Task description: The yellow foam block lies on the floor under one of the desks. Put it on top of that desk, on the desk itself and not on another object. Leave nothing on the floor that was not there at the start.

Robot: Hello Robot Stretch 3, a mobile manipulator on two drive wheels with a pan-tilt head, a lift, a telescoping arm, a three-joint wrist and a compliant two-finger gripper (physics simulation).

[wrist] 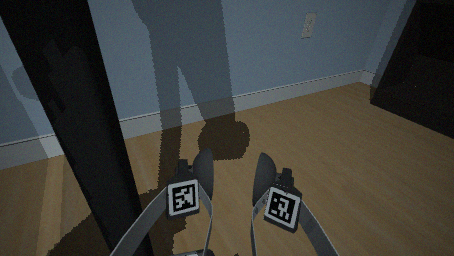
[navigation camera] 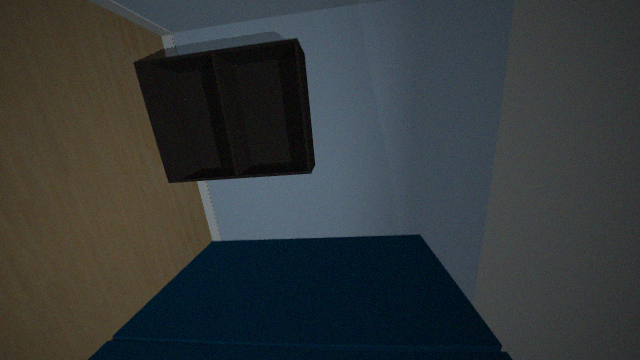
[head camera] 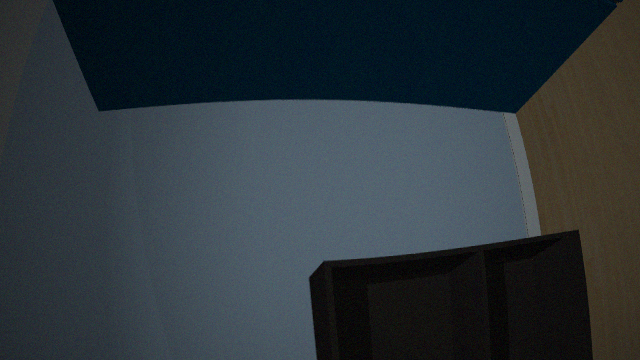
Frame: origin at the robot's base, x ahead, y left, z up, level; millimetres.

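Seen in the pictures: gripper, fingertip midpoint: (wrist: pixel 234 167).
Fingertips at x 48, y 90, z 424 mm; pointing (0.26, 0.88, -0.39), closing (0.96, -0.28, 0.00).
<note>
A point is followed by its place in that frame.
My gripper (wrist: pixel 234 167) {x 48, y 90, z 424 mm} is open and empty in the wrist view, its two grey fingertips apart above the wooden floor (wrist: pixel 320 165) {x 508, y 477, z 0 mm}. A wide black post (wrist: pixel 82 115) slants down the left of the wrist view, left of the fingers; whether it belongs to a desk I cannot tell. The yellow foam block does not show in any view. A desk top does not show clearly in any view.
A dark two-compartment shelf unit (head camera: pixel 484 300) (navigation camera: pixel 222 115) stands against the blue wall (head camera: pixel 225 190) {x 1758, y -47, z 1324 mm} (navigation camera: pixel 360 125) {x 1575, y 520, z 1432 mm}. A large dark blue panel (head camera: pixel 320 50) {x 1529, y -490, z 1021 mm} (navigation camera: pixel 320 290) {x 1285, y -568, z 1091 mm} stands beside it. A dark piece of furniture (wrist: pixel 425 75) {x 1404, y 903, z 172 mm} is at the right in the wrist view, near a wall outlet (wrist: pixel 309 25) {x 684, y 1057, z 401 mm}.
</note>
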